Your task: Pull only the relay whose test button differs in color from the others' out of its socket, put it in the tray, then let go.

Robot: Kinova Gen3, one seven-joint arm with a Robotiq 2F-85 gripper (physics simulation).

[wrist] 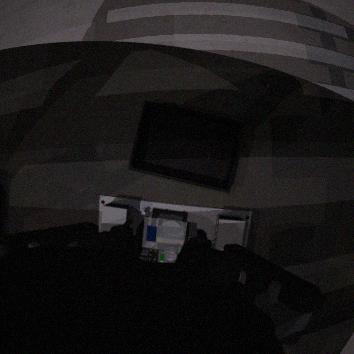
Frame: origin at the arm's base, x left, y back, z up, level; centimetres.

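Seen in the pictures: gripper, between the fingertips: (165, 231).
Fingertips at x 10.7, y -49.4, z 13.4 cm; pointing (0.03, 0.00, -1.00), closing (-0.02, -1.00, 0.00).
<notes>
Pixels of each thing's top centre, then the offset from my fingertips to it.
- clear relay with a blue test button, centre of its top: (163, 235) dz +2.2, dx +0.3, dy +0.0 cm
- relay with a green test button, centre of its top: (167, 257) dz -15.5, dx -8.6, dy +0.4 cm
- light mounting panel, centre of its top: (165, 288) dz -21.4, dx -17.4, dy +0.3 cm
- left wiring duct, centre of its top: (111, 288) dz -18.1, dx -17.5, dy +9.6 cm
- right wiring duct, centre of its top: (217, 301) dz -18.1, dx -17.3, dy -9.0 cm
A clear relay with a blue test button (165, 231) is between the fingertips of my gripper (165, 231), low in the middle of the wrist view. The gripper is shut on it. Below the held relay in the view, a relay with a green test button (162, 257) shows in part; the held relay and the gripper hide the rest of its row. The dark rectangular tray (182, 181) lies beyond the fingertips, above the held relay in the view and slightly rotated. The held relay is outside the tray's outline.
The end of the light mounting panel (201, 215) shows behind the fingers, between a left wiring duct (114, 215) and a right wiring duct (231, 233). The gripper hides much of it. The tray stands a short way past this panel edge. The scene is dim.
</notes>
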